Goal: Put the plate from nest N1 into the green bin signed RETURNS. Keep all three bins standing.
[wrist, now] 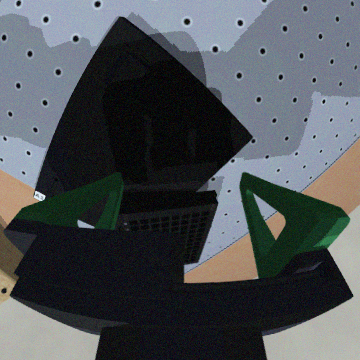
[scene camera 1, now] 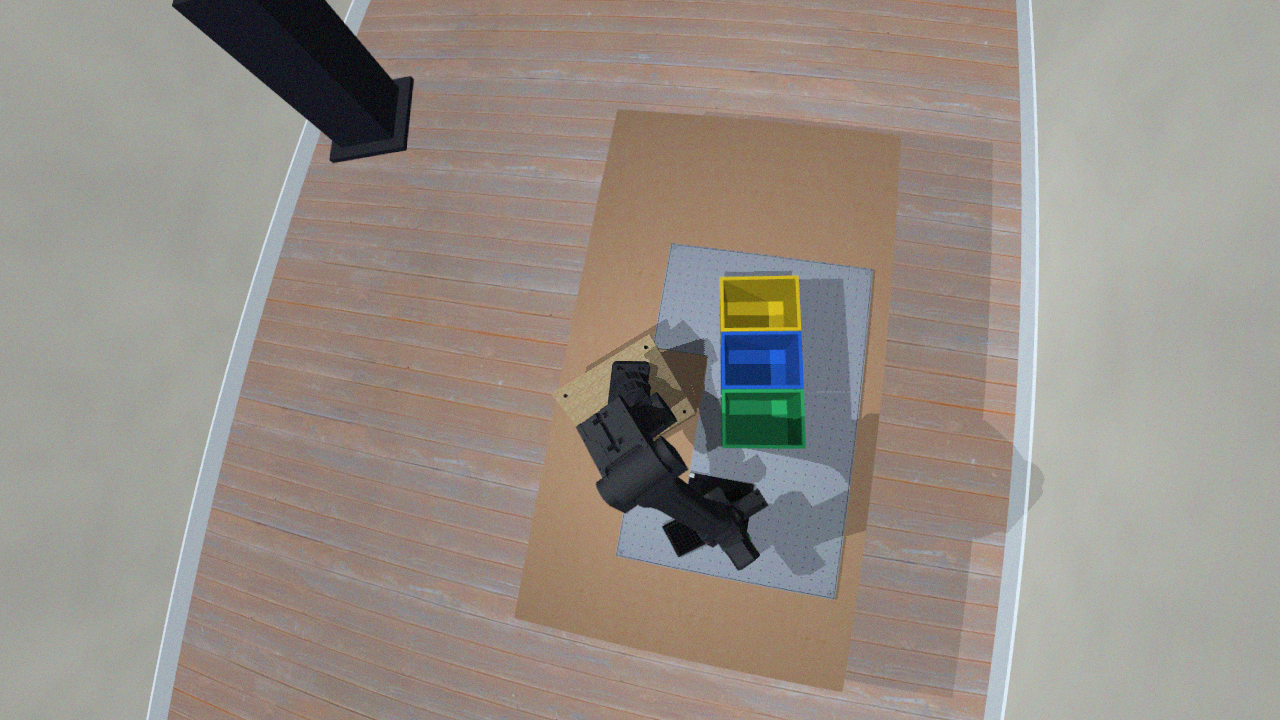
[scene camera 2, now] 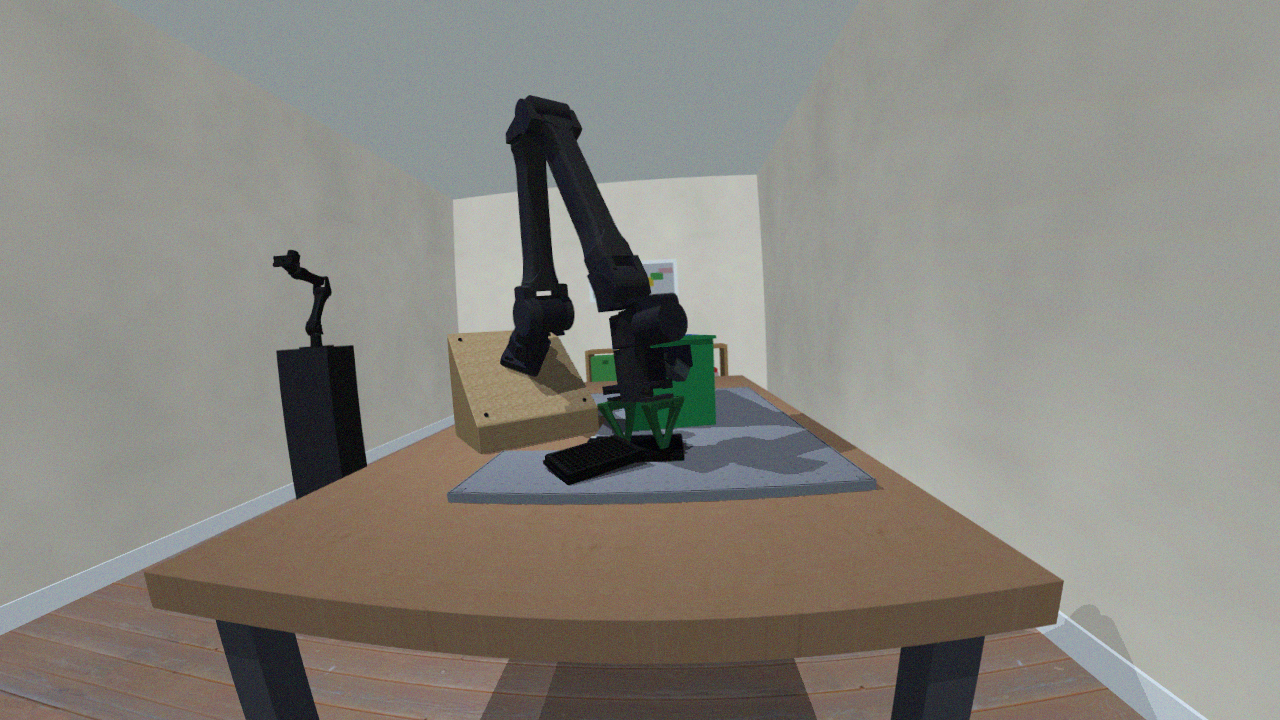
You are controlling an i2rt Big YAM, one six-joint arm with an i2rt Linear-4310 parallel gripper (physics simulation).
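Where they show: gripper, between the fingertips: (wrist: 180,178) (scene camera 2: 644,446); arm's base, origin of its link: (scene camera 1: 628,384) (scene camera 2: 525,354).
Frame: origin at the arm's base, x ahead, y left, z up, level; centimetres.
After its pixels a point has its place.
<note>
A black gridded plate (scene camera 1: 683,538) {x 10.4, y -37.5, z -13.8 cm} (scene camera 2: 586,461) {x 11.5, y -38.4, z -13.9 cm} (wrist: 175,217) {x 17.1, y -34.3, z -13.4 cm} lies slightly tilted on the grey pegboard. A dark flat block (scene camera 1: 733,490) {x 23.4, y -26.3, z -14.6 cm} (scene camera 2: 676,451) {x 25.2, y -35.4, z -14.6 cm} (wrist: 165,100) {x 25.2, y -29.5, z -14.6 cm} with a small white tag at one corner lies against it; I cannot tell which nest is N1. My gripper (scene camera 2: 646,445) {x 20.6, y -33.1, z -14.0 cm} (wrist: 180,178) {x 20.6, y -33.1, z -14.0 cm} is open with nothing held, its green fingers pointing down over the place where plate and block meet. In the wrist view, part of the plate is hidden by the gripper body. The green bin (scene camera 1: 756,429) {x 30.3, y -11.4, z -15.6 cm} (scene camera 2: 699,394) {x 34.9, y -15.9, z -9.4 cm} stands upright beyond them; its sign is not readable.
The blue bin (scene camera 1: 751,371) {x 30.2, y 3.6, z -15.5 cm} and the yellow bin (scene camera 1: 742,291) {x 28.7, y 22.5, z -6.6 cm} stand upright in a row with the green bin. A sloped wooden block (scene camera 1: 590,394) {x -8.5, y -2.1, z 1.9 cm} (scene camera 2: 510,385) {x -2.6, y -8.7, z -5.8 cm} is beside the pegboard (scene camera 1: 805,573) {x 39.8, y -47.3, z -15.7 cm} (scene camera 2: 760,479) {x 33.2, y -47.8, z -15.7 cm}. Another small arm (scene camera 2: 315,308) stands on a black pedestal.
</note>
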